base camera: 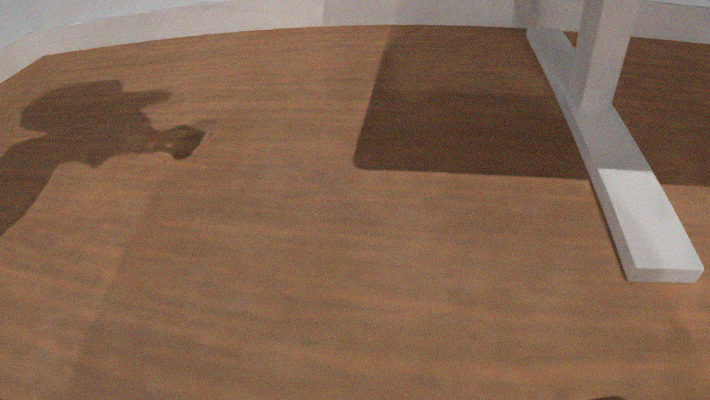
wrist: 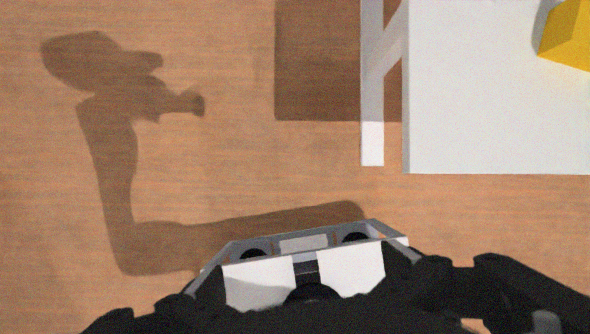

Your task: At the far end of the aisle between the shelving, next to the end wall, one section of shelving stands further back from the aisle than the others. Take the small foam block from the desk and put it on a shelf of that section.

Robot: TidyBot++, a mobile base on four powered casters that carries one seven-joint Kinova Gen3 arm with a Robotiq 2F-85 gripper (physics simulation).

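Frame: origin at the arm's base, x ahead, y left, z up, level; millimetres.
Where they show: gripper, fingertip midpoint: (wrist: pixel 303 270).
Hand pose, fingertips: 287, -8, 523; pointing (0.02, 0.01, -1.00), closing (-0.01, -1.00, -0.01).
Observation:
After its pixels a point has its place, as x, y, z.
A yellow block (wrist: pixel 570 37) @[438, -333, 368], cut off by the view's edge, sits on the white desk top (wrist: pixel 480 125) @[362, -246, 324] at the upper right of the wrist view. My gripper (wrist: pixel 303 270) @[287, -8, 523] is open and empty at the bottom of the wrist view. It is over the floor, in front of the desk's near edge and to the left of the block, well apart from it. The desk's white leg and foot (base camera: pixel 650 225) (wrist: pixel 372 142) show in both views. The shelving does not show in either view.
The desk foot juts forward along the wooden floor (base camera: pixel 350 250) @[406, 37, -396] (wrist: pixel 240 165) @[406, 187, -396] at the right of the base view. A pale wall with a white baseboard (base camera: pixel 200 22) @[1233, 461, -359] runs behind. Shadows of the arm and desk lie on the floor.

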